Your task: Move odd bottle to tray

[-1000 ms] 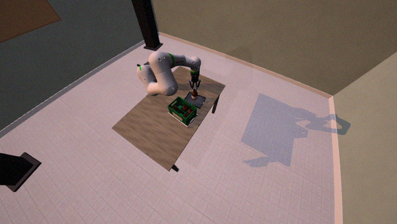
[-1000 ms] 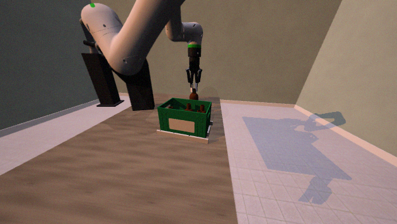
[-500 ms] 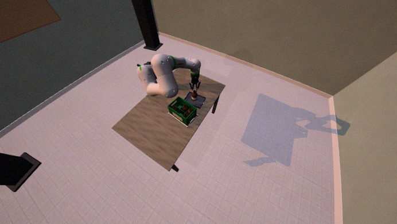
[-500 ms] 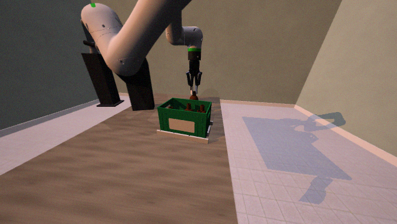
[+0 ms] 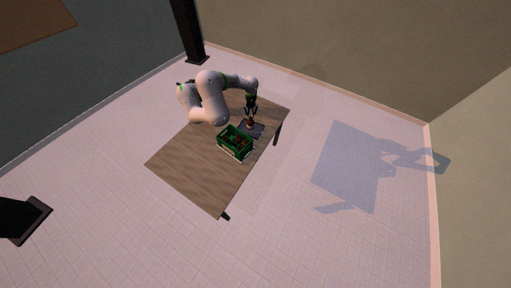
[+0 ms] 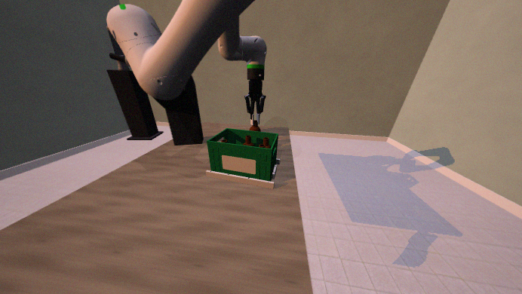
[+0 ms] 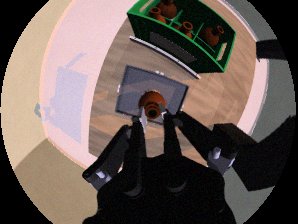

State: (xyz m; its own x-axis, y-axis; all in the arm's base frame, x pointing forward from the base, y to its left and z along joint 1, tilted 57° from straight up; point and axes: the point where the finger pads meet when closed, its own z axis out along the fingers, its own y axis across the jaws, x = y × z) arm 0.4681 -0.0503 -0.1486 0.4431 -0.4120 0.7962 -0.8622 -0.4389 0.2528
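Now: the brown bottle 90 mm below my hand. From my hand the other things lie so: dark tray: 180 mm below; green crate: 50 mm behind, 270 mm to the right, 110 mm below.
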